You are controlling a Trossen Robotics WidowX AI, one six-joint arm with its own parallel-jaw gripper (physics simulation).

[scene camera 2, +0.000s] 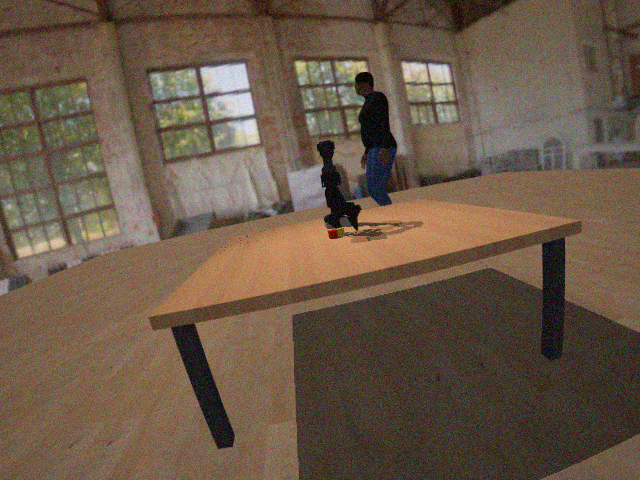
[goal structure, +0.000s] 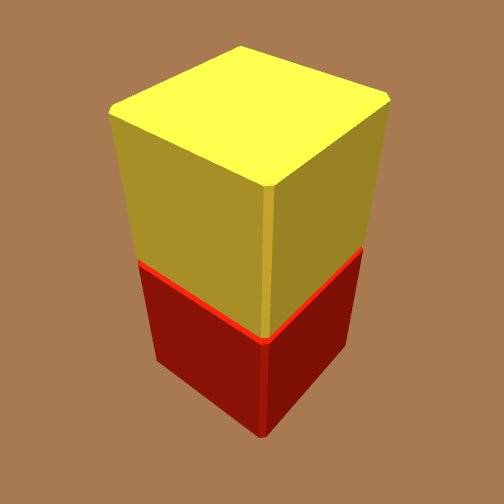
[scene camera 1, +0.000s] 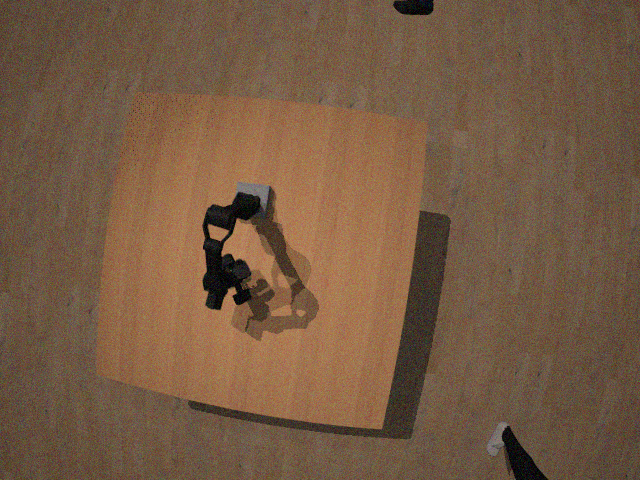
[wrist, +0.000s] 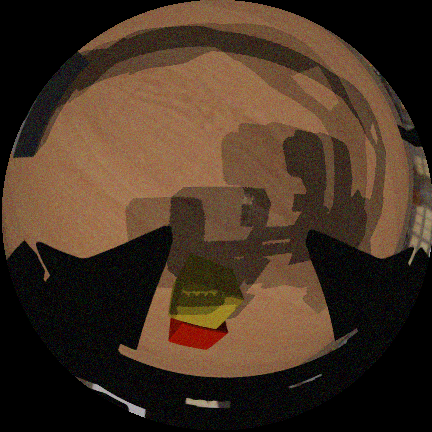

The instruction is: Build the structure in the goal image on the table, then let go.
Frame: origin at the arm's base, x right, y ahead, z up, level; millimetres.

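Where they show: gripper, fingertip midpoint: (scene camera 2: pixel 349 231) (scene camera 1: pixel 243 278) (wrist: pixel 243 235); arm's base, link origin: (scene camera 2: pixel 337 217) (scene camera 1: pixel 250 204).
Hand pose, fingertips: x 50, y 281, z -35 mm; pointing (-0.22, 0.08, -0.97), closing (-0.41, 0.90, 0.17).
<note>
Things, the pixels of their centre, and the offset from my fingertips. Level surfaces: height alone.
- yellow block, body centre: (wrist: pixel 202 292) (scene camera 2: pixel 339 232) dz +9, dx +43, dy -9 mm
- red block, body centre: (wrist: pixel 195 322) (scene camera 2: pixel 333 234) dz +9, dx +77, dy +0 mm
- table, surface height: dz -8 mm
A yellow block (scene camera 2: pixel 340 232) (wrist: pixel 210 302) and a red block (scene camera 2: pixel 332 234) (wrist: pixel 194 336) are close together, side by side, on the table (scene camera 1: pixel 330 330) (scene camera 2: pixel 268 263). In the wrist view the yellow block partly covers the red one, and shadow falls on most of the yellow block; whether the two touch is unclear. My gripper (scene camera 1: pixel 242 283) (wrist: pixel 243 235) is open and empty. In the wrist view both blocks show in the gap between its fingers, nearer the left finger. Their exact height difference from the fingertips is unclear. The blocks do not show in scene camera 1, where the arm is over that area.
The arm's grey base (scene camera 1: pixel 254 190) stands on the table behind the blocks as seen in scene camera 2. The arm's shadows fall across the table beside the blocks. A person (scene camera 2: pixel 376 124) in a black top stands beyond the table. Parts of people show at scene camera 1's edges.
</note>
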